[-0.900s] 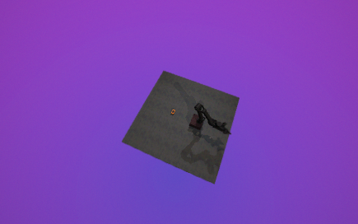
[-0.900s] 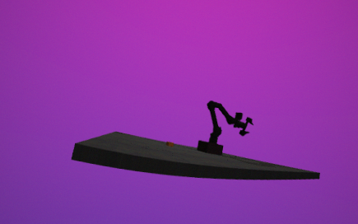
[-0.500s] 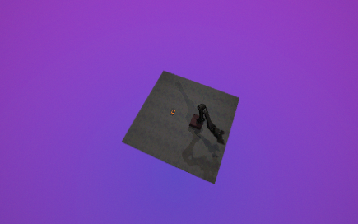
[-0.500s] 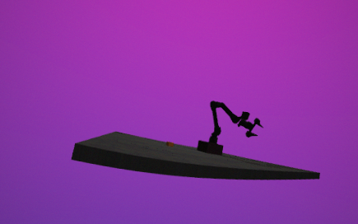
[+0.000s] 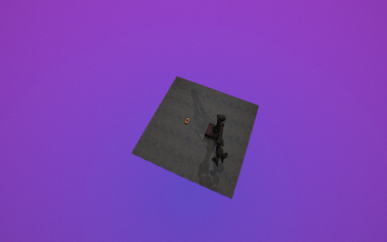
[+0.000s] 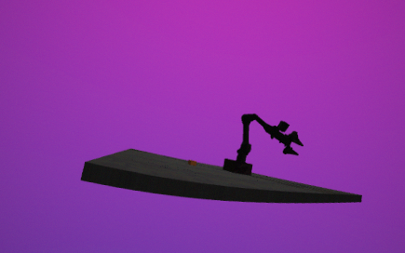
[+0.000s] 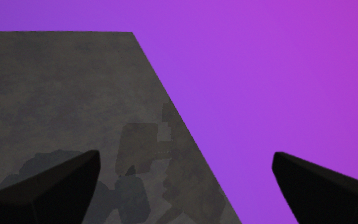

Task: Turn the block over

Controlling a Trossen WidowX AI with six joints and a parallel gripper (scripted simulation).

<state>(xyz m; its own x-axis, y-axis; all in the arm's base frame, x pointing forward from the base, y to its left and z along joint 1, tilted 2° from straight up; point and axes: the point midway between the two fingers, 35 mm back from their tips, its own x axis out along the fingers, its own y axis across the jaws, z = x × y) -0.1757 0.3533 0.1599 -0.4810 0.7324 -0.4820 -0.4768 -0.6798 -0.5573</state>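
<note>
My gripper tip is now 59 cm short of the orange block, 37 cm to the left of it and 19 cm above it.
</note>
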